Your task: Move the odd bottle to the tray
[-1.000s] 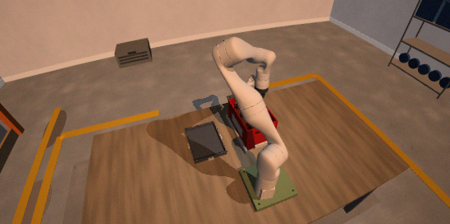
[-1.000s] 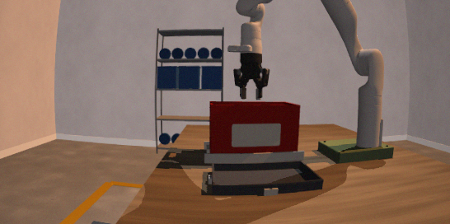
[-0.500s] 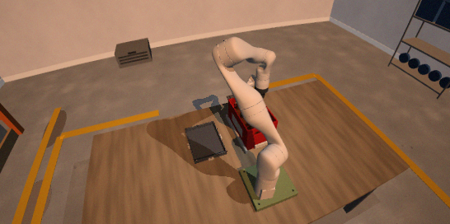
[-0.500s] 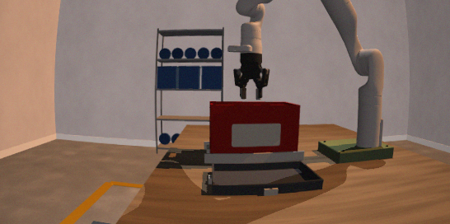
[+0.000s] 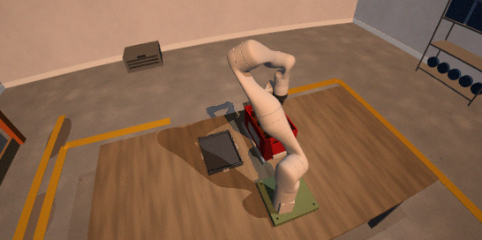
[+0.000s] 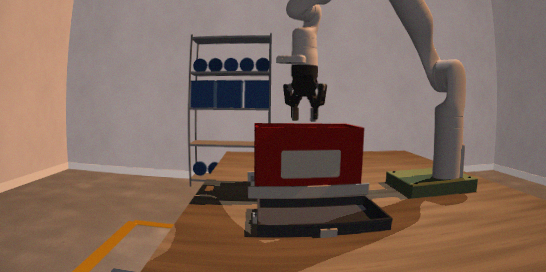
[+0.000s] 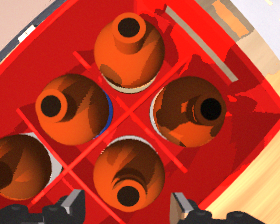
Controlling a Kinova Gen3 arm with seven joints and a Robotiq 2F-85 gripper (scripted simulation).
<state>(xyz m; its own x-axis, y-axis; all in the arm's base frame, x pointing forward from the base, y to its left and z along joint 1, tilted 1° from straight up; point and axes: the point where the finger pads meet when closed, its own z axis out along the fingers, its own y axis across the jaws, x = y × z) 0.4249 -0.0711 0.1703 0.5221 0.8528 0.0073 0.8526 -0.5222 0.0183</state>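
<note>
The red crate is 1 cm behind my hand, 5 cm to the left of it and 11 cm below it. From my hand the other things lie so: dark tray: 7 cm behind, 34 cm to the left, 19 cm below.
</note>
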